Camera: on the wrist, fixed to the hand. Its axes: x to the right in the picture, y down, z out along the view.
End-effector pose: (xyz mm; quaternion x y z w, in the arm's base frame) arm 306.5 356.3 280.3 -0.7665 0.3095 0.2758 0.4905
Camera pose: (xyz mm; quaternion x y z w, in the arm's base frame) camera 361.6 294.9 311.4 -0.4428 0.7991 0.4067 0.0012
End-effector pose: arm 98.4 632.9 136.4 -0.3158 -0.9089 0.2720 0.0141
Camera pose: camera 70.2 658.9 215.7 0.8907 0.4530 -0.0254 0.0285
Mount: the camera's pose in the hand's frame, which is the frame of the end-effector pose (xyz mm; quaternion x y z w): 26.1 -39.0 -74.6 -0.1217 0.2020 0.6746 0.6995
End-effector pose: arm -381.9 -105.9 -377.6 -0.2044 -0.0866 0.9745 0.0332
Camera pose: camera -374.5 -53.4 -448.0 0.4023 0.0346 -0.6522 0.6415
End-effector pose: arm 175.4 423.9 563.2 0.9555 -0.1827 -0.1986 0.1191
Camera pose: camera 241.0 460.4 609.3 0.5707 -0.7242 0.1122 0.3705
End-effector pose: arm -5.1 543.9 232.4 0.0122 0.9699 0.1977 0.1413
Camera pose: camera -49.7 481.7 276.1 -0.6057 -0.6747 -0.3541 0.2290
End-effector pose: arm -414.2 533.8 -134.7 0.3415 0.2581 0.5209 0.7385
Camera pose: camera -437.6 567.3 -212.8 0.2179 0.0359 0.9630 0.1546
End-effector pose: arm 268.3 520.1 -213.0 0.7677 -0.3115 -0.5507 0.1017
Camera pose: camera 355.6 521.4 -225.1 0.4257 -0.6482 -0.1994 0.5990
